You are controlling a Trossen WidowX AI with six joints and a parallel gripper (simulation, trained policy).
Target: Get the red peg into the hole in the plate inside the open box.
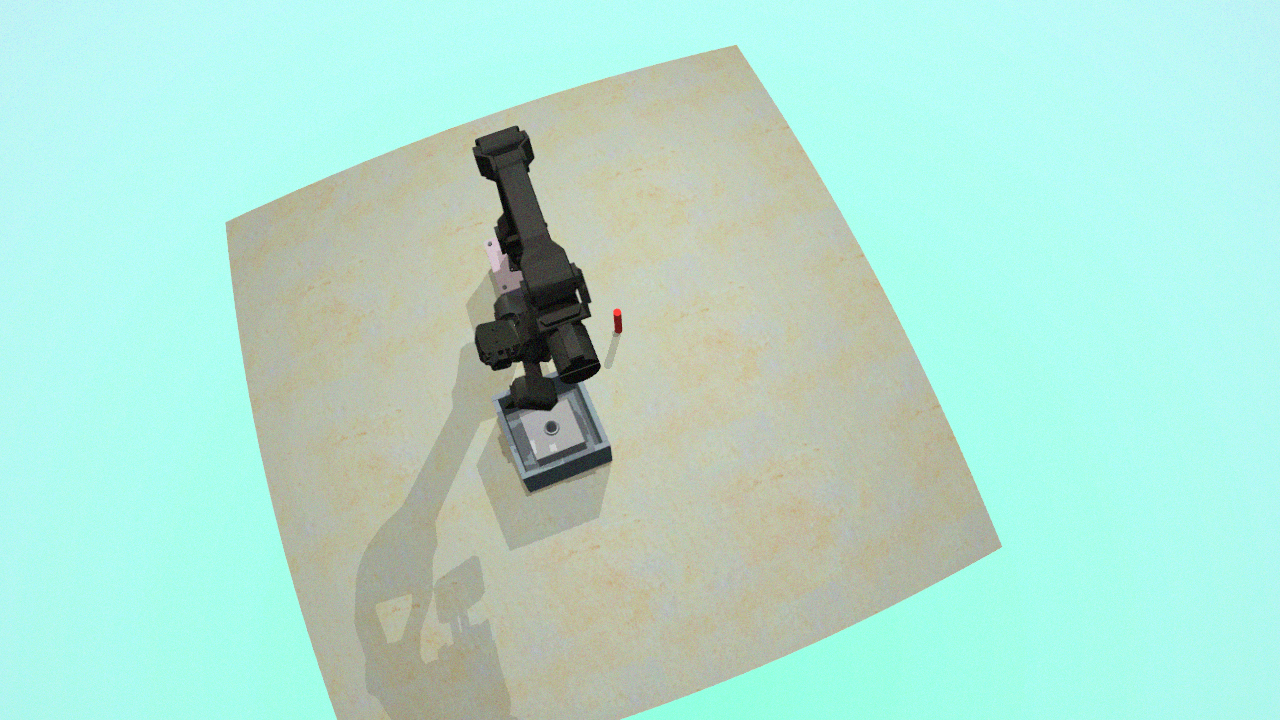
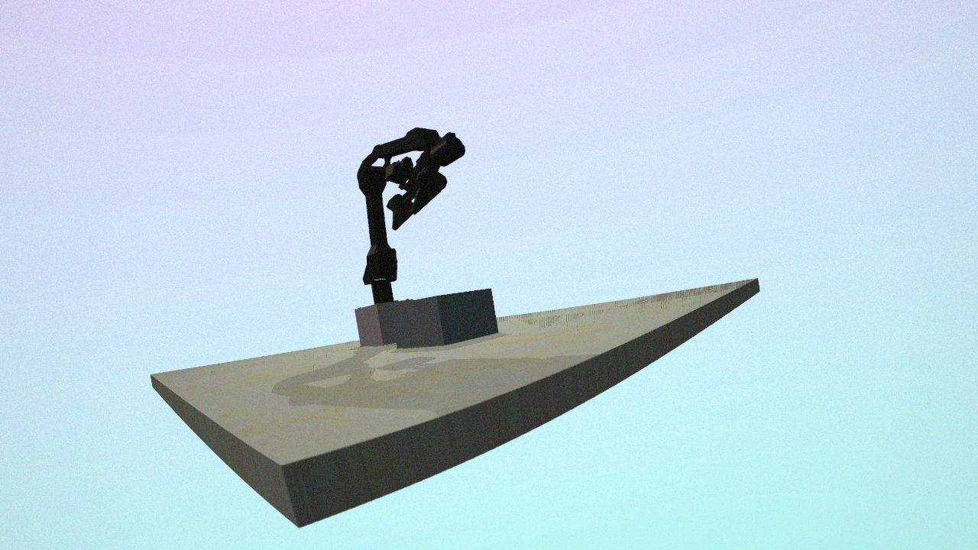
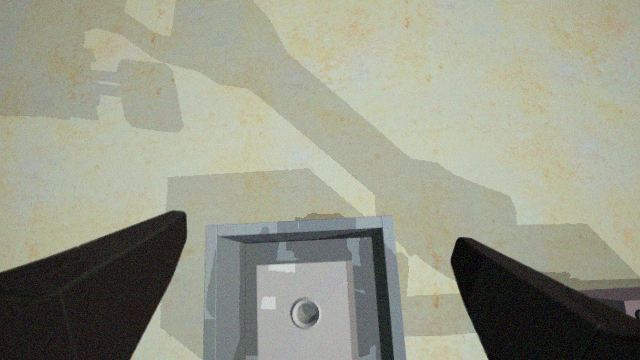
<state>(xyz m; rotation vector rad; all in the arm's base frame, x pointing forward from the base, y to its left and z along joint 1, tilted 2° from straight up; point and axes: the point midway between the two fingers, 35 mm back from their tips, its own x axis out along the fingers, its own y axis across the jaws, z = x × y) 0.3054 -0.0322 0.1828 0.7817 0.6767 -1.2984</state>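
My gripper tip is 23 cm above the red peg, 20 cm to the right of it and 17 cm past it. From my gripper tip the other things lie so: grey box 24 cm below, 5 cm to the left, 2 cm ahead; plate 22 cm below, 5 cm to the left, 2 cm ahead.
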